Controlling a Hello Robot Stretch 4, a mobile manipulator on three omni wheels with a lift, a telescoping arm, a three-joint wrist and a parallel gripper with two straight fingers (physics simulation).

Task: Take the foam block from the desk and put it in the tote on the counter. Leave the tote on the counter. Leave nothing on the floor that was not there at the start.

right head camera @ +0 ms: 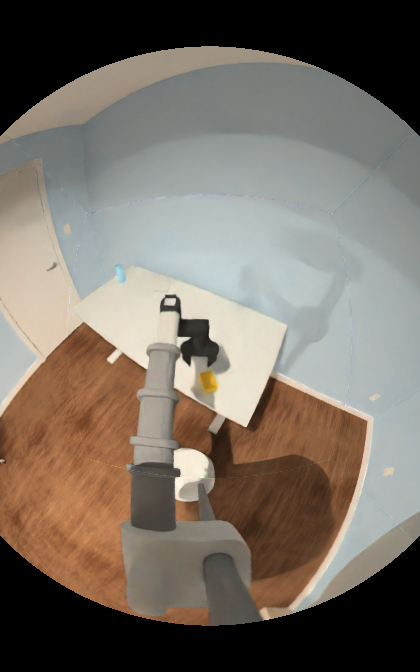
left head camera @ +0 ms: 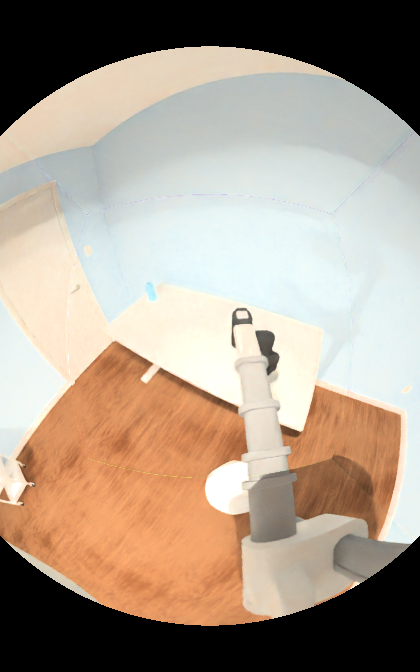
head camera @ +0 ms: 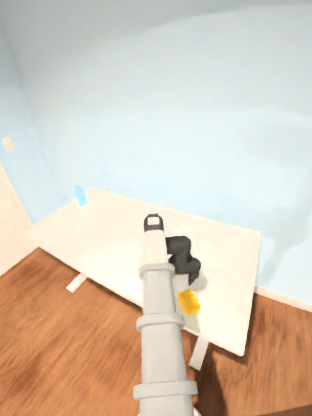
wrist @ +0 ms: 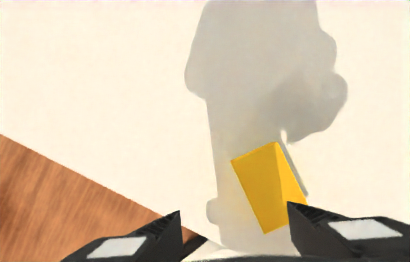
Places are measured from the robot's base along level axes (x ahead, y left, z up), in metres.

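Pixels of known places: gripper, fingertip midpoint: [head camera: 179, 283] [wrist: 234, 224].
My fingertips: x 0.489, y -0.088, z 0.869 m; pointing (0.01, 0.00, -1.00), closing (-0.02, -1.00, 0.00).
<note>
For each thing: its top centre in the pictures, then the offset to it from my fingertips. Level surfaces: height alone.
- yellow-orange box, top centre: [wrist: 270, 188] [head camera: 189, 299] 0.004 m back, 0.047 m right, 0.131 m down
- white desk, surface height: 0.176 m down
- blue bottle-like object, top centre: [head camera: 78, 187] 0.924 m ahead, 0.693 m left, 0.011 m down
The foam block, a yellow-orange box [head camera: 189, 301] [right head camera: 208, 382] [wrist: 262, 190], lies on the white desk [head camera: 115, 235] [left head camera: 190, 340] [right head camera: 255, 350] [wrist: 100, 75], near its front edge and toward its right end. My gripper [head camera: 182, 281] [right head camera: 199, 364] [wrist: 234, 224] is open and empty, above the desk with its fingers pointing down. In the wrist view the right fingertip overlaps the block's lower right corner, and the left fingertip is well to the left of the block. In the left head view the arm hides the block. The tote and the counter do not show.
A blue bottle-like object [head camera: 80, 195] [left head camera: 151, 291] [right head camera: 119, 273] stands at the desk's far left corner. Walls meet behind the desk, with a door [left head camera: 35, 270] [right head camera: 25, 240] at the left. Part of a white cart [left head camera: 23, 492] shows at the left edge.
</note>
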